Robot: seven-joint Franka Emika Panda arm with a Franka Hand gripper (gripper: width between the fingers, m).
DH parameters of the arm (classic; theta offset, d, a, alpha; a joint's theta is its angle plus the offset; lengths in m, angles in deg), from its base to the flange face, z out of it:
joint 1: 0 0.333 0 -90
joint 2: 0 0 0 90
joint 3: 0 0.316 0.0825 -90
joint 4: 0 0 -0.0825 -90
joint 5: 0 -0.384 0 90
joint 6: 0 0 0.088 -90
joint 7: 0 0.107 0 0
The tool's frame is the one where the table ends.
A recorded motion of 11 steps. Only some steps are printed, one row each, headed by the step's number.
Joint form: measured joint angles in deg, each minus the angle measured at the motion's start. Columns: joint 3, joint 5, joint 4, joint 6, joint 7, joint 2, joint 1.
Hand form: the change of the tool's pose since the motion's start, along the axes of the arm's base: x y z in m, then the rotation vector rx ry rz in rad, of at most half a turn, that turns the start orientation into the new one. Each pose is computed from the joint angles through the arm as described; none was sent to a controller.
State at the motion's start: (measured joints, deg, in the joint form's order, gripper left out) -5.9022 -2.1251 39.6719 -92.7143 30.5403 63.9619 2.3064
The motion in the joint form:
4: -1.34 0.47 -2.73 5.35 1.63 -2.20 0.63
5: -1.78 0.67 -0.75 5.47 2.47 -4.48 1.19
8: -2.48 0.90 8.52 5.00 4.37 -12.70 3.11
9: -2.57 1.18 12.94 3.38 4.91 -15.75 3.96
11: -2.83 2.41 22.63 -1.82 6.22 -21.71 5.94
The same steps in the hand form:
4: -0.0043 0.0005 0.0463 -0.0316 0.0048 -0.0276
5: -0.0073 0.0029 0.0615 -0.0419 0.0000 -0.0396
8: -0.0244 0.0143 0.0984 -0.0510 0.0062 -0.0626
9: -0.0312 0.0202 0.1051 -0.0537 0.0008 -0.0632
11: -0.0458 0.0329 0.1110 -0.0696 -0.0279 -0.0593

